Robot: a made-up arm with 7 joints. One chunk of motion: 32 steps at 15 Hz.
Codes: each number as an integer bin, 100 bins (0 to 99) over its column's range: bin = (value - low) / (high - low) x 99, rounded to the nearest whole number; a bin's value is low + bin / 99 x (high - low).
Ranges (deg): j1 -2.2..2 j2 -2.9..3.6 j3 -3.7..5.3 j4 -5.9..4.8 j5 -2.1..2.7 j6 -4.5..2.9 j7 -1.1..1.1
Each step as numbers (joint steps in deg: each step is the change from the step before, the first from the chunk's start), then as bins.
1 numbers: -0.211 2.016 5.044 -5.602 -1.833 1.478 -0.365
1 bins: 47 75 96 3 6 80 33
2 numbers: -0.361 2.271 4.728 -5.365 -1.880 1.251 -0.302
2 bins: 43 79 93 5 5 77 36
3 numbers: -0.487 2.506 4.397 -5.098 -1.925 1.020 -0.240
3 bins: 40 82 89 7 4 74 39
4 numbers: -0.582 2.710 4.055 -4.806 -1.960 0.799 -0.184
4 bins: 38 85 85 10 3 71 41
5 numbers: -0.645 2.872 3.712 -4.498 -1.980 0.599 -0.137
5 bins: 37 88 82 13 2 68 43
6 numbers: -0.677 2.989 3.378 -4.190 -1.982 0.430 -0.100
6 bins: 36 90 78 16 2 66 45
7 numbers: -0.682 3.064 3.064 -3.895 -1.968 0.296 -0.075
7 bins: 36 91 74 19 3 64 46
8 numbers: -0.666 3.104 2.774 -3.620 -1.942 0.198 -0.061
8 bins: 36 91 71 21 3 63 47
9 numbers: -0.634 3.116 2.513 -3.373 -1.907 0.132 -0.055
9 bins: 37 92 68 23 4 62 47
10 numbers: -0.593 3.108 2.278 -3.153 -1.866 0.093 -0.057
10 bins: 38 92 66 25 5 61 47
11 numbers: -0.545 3.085 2.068 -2.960 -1.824 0.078 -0.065
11 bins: 39 91 63 27 6 61 47
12 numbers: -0.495 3.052 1.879 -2.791 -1.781 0.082 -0.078
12 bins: 40 91 61 29 7 61 46
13 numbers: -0.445 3.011 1.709 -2.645 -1.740 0.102 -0.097
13 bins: 41 90 59 30 7 62 45
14 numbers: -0.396 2.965 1.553 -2.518 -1.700 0.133 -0.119
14 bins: 43 89 58 31 8 62 44
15 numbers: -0.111 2.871 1.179 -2.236 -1.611 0.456 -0.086
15 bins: 49 88 54 34 10 66 46
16 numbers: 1.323 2.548 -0.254 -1.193 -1.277 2.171 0.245
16 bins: 83 83 38 44 17 89 61
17 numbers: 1.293 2.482 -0.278 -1.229 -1.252 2.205 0.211
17 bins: 82 82 38 43 17 90 59
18 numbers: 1.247 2.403 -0.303 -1.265 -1.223 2.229 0.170
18 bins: 81 81 37 43 18 90 57
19 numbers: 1.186 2.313 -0.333 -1.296 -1.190 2.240 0.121
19 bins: 80 79 37 43 19 90 55
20 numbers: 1.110 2.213 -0.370 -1.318 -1.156 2.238 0.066
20 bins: 78 78 37 42 19 90 52
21 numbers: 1.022 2.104 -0.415 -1.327 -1.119 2.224 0.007
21 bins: 76 76 36 42 20 90 50
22 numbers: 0.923 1.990 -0.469 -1.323 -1.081 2.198 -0.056
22 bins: 74 74 36 42 21 90 47
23 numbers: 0.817 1.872 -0.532 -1.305 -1.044 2.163 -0.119
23 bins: 71 73 35 43 22 89 44
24 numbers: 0.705 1.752 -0.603 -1.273 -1.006 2.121 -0.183
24 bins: 68 71 34 43 23 89 41
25 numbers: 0.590 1.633 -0.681 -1.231 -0.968 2.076 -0.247
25 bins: 66 69 33 43 23 88 38
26 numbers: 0.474 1.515 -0.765 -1.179 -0.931 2.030 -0.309
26 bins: 63 67 32 44 24 87 36
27 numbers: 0.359 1.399 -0.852 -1.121 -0.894 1.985 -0.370
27 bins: 60 65 31 44 25 87 33
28 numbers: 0.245 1.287 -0.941 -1.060 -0.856 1.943 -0.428
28 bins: 58 64 30 45 26 86 30
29 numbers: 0.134 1.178 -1.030 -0.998 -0.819 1.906 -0.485
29 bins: 55 62 29 45 26 86 28
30 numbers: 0.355 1.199 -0.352 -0.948 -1.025 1.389 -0.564
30 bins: 60 62 37 46 22 79 24
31 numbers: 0.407 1.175 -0.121 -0.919 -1.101 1.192 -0.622
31 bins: 61 62 39 46 21 76 22
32 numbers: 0.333 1.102 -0.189 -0.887 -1.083 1.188 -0.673
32 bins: 60 61 39 46 21 76 19
